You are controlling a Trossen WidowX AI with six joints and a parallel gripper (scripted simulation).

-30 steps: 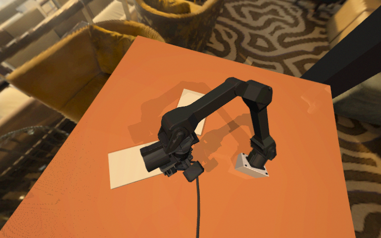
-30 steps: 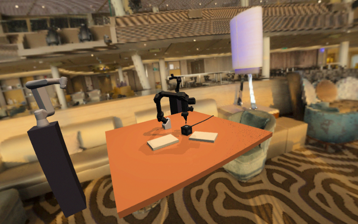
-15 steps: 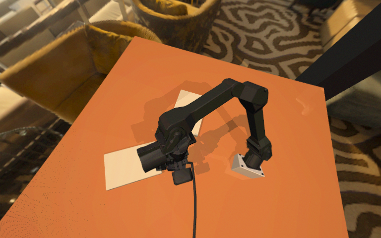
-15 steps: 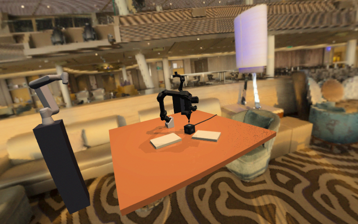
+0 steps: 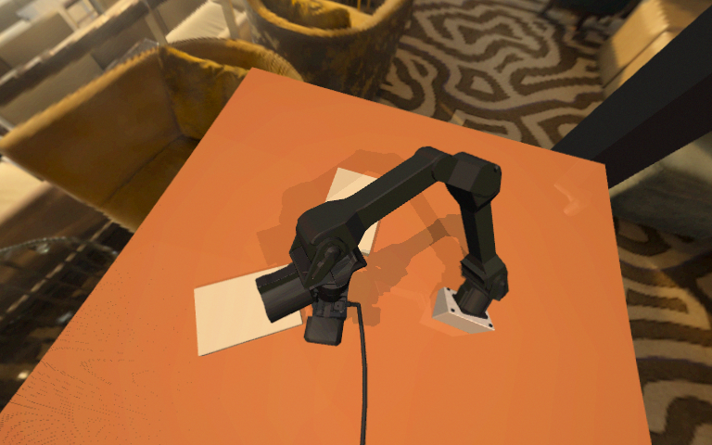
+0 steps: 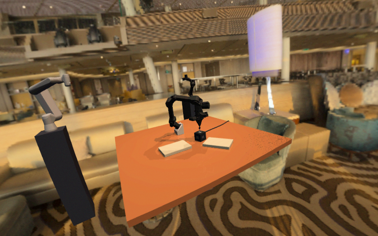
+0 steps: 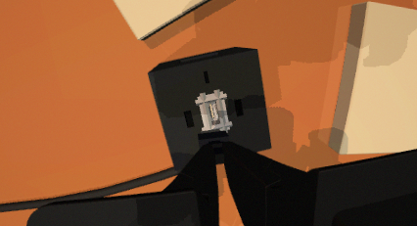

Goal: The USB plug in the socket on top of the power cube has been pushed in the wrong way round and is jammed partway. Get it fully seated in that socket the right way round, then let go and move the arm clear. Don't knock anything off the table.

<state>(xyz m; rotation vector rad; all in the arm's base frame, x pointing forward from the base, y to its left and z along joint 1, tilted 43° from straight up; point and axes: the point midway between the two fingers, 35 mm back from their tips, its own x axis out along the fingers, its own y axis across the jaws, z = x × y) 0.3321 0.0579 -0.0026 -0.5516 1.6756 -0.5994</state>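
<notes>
Right now my gripper tip is 20 mm above the USB plug.
</notes>
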